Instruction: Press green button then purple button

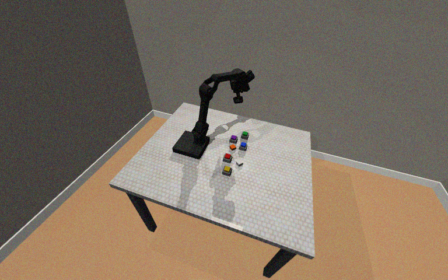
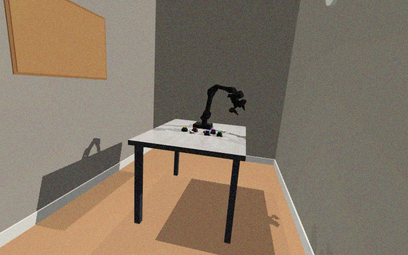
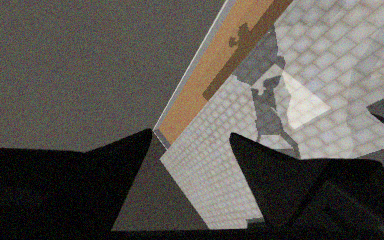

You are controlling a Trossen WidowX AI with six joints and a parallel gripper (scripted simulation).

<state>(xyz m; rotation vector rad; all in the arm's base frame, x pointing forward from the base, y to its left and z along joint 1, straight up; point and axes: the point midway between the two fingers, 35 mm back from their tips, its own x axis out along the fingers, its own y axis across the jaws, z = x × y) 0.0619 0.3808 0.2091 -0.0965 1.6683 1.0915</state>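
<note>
Now: gripper tip 190 mm short of the green button, 150 mm to the left of it and 190 mm above it. Also, from my gripper tip: small orange block 160 mm ahead, 300 mm to the right, 210 mm below; then blue button 220 mm ahead, 260 mm to the right, 190 mm below; then purple button 130 mm ahead, 230 mm to the right, 190 mm below.
</note>
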